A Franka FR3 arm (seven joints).
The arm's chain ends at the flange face. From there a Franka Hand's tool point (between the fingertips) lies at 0.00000 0.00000 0.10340 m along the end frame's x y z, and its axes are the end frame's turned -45 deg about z.
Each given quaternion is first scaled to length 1.
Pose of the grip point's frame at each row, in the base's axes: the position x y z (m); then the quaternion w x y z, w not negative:
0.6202, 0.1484, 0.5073, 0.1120, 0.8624, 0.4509, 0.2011
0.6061, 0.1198, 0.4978, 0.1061, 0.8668, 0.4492, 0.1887
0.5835, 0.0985, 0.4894, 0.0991, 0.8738, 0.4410, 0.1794
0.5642, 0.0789, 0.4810, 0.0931, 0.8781, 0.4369, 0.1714
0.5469, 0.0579, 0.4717, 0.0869, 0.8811, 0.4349, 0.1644
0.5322, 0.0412, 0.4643, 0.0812, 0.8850, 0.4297, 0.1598
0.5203, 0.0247, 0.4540, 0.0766, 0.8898, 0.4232, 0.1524
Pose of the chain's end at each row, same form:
0.5739, 0.1496, 0.5997, 0.0265, 0.9693, 0.0865, 0.2286
0.5624, 0.1213, 0.5915, 0.0258, 0.9727, 0.0833, 0.2149
0.5420, 0.1000, 0.5841, 0.0229, 0.9760, 0.0730, 0.2037
0.5247, 0.0803, 0.5765, 0.0204, 0.9785, 0.0676, 0.1940
0.5091, 0.0589, 0.5679, 0.0174, 0.9804, 0.0646, 0.1851
0.4957, 0.0419, 0.5611, 0.0139, 0.9821, 0.0583, 0.1787
0.4856, 0.0255, 0.5514, 0.0124, 0.9841, 0.0505, 0.1701

